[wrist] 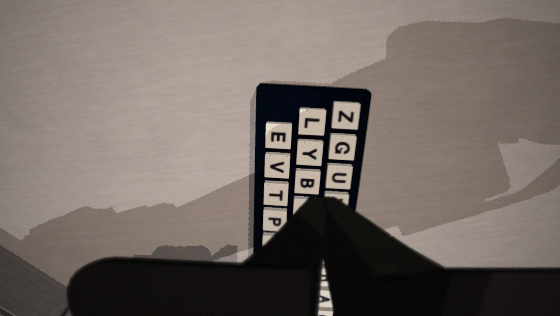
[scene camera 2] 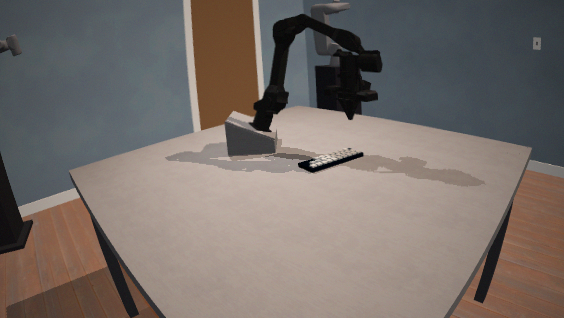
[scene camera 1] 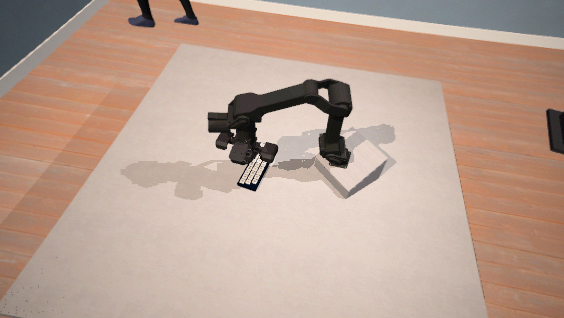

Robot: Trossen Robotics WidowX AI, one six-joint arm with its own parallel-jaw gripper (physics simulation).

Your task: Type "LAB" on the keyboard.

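Seen in the pictures: gripper, between the fingertips: (wrist: 321,209) (scene camera 2: 350,119); arm's base, origin of its link: (scene camera 2: 259,127) (scene camera 1: 340,158).
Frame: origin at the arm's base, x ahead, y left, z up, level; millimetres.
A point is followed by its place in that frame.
The keyboard (scene camera 1: 253,175) {z -59, x 263, y 158 mm} (scene camera 2: 332,159) {z -60, x 291, y 91 mm} (wrist: 270,97) {z -62, x 240, y 202 mm} is a dark blue slab with cream letter keys, lying flat on the table. In the wrist view, the L key (wrist: 312,121) {z -57, x 268, y 191 mm} is near its upper end and the B key (wrist: 307,182) {z -57, x 270, y 151 mm} shows just above and left of the fingertips. Part of the A key (wrist: 324,299) {z -57, x 295, y 56 mm} shows through the gap between the fingers. My gripper (scene camera 2: 350,118) {z 43, x 267, y 186 mm} (wrist: 321,209) {z 43, x 267, y 186 mm} is shut and empty, pointing down, with its tips a little above the keyboard. It hides several keys in the wrist view. In scene camera 1, the gripper body hides the keyboard's far end.
The table (scene camera 1: 250,250) {z -75, x 150, y 407 mm} (scene camera 2: 300,225) {z -75, x 538, y -184 mm} carries a grey wedge-shaped block (scene camera 1: 350,172) {z -4, x -51, y 40 mm} (scene camera 2: 250,142) {z -32, x 42, y -59 mm} under the arm's base, beside the keyboard. The arm's shadows fall across the table. A person's feet (scene camera 1: 142,21) show beyond the table. Another robot arm (scene camera 2: 322,32) stands behind it.
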